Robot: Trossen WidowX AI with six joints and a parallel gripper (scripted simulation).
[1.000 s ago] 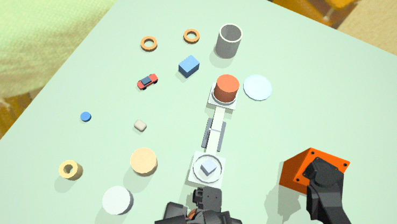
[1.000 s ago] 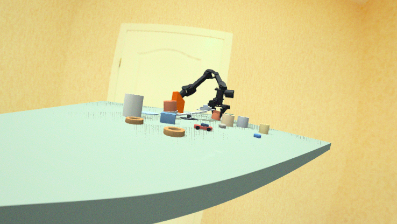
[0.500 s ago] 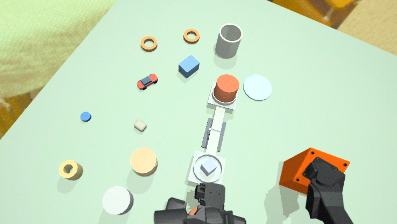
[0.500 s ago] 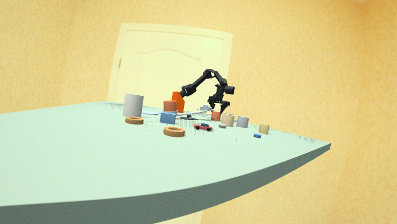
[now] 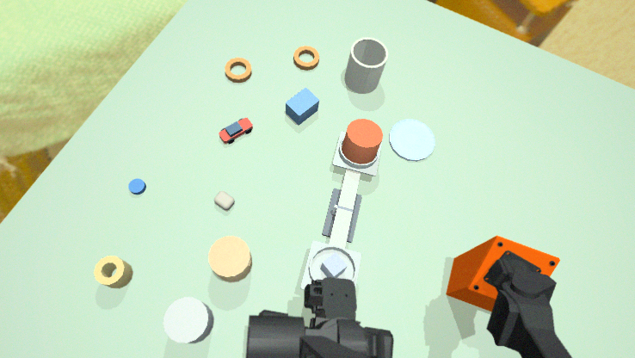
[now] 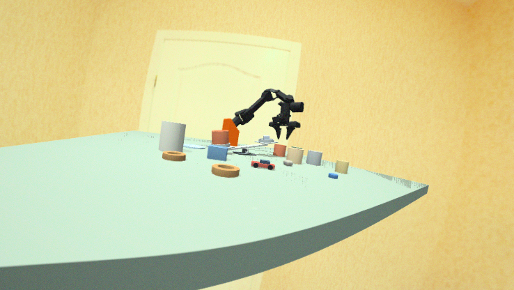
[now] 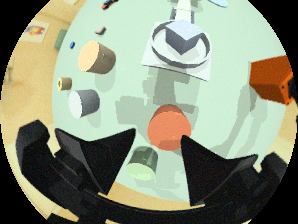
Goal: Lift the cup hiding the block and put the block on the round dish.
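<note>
Now: the grey block 3 cm ahead of my gripper tip, 12 cm to the right of it and 1 cm below it. From my gripper tip the other things lie so: balance beam: 6 cm ahead, 24 cm to the right, 6 cm below; then balance: 6 cm ahead, 24 cm to the right, 7 cm below; then grey pebble: 27 cm ahead, 15 cm to the right, 9 cm below.
</note>
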